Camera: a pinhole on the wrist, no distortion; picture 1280 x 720 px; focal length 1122.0 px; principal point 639.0 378.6 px. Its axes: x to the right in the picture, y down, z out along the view. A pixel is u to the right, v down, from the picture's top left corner.
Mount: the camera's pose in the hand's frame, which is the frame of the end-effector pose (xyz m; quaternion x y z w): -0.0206 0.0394 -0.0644 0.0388 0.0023 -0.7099 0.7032
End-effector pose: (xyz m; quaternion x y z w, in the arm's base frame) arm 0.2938 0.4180 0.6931 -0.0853 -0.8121 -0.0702 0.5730
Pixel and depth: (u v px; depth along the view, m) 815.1 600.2 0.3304
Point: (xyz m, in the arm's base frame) 0.0341 0.4443 0.6296
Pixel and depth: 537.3 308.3 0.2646
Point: 0.1373 0.5044 0.5794
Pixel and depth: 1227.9 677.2 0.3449
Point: -0.0101 0.3206 0.6480
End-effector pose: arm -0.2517 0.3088 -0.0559 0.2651 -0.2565 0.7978 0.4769
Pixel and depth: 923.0 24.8 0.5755
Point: 0.0533 -0.1054 0.1679
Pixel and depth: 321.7 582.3 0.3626
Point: -0.3157 0.0732 0.1665
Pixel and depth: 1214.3 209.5 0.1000
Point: -0.2138 0.2693 -0.0578
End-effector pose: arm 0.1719 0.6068 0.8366 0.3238 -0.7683 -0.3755 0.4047
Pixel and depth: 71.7 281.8 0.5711
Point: -0.2896 0.9982 0.8448
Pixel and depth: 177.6 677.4 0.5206
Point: -0.3241 0.7945 0.8724
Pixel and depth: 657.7 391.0 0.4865
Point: -0.1737 0.7733 0.6597
